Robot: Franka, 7 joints.
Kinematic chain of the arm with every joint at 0, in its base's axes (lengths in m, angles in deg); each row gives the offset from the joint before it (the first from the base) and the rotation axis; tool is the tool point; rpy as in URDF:
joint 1: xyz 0 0 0.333 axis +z
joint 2: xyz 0 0 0 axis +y
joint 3: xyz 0 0 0.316 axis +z
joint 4: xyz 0.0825 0 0 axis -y
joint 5: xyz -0.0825 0 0.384 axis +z
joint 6: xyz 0 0 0 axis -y
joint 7: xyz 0.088 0 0 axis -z
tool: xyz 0 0 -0.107 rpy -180 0 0
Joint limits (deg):
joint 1: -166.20..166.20
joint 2: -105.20..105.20
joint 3: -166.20..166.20
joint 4: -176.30..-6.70
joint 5: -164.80..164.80
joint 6: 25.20..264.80
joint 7: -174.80..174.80
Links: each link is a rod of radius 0.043 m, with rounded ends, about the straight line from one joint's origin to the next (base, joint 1, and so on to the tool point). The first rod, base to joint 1, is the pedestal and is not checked.
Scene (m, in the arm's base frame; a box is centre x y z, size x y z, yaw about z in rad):
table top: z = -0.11
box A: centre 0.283 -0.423 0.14 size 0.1 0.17 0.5 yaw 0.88
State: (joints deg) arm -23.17 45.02 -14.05 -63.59 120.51 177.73 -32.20
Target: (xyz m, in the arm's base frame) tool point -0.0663 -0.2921 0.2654
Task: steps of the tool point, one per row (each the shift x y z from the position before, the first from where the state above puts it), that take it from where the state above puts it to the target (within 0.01 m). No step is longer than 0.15 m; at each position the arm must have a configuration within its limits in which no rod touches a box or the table.
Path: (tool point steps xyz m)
1: -0.0915 -0.0404 0.0473
2: -0.1192 -0.0341 0.0385
3: -0.1361 -0.0170 0.0106
4: -0.1340 0.0070 -0.0308
5: -0.1092 0.0345 -0.0728
6: -0.0656 0.0640 -0.1007
7: 0.0048 0.0452 -0.0029
8: -0.0061 0.0450 -0.0095
9: -0.0093 0.0406 -0.0083
10: -0.0045 0.0319 -0.0073

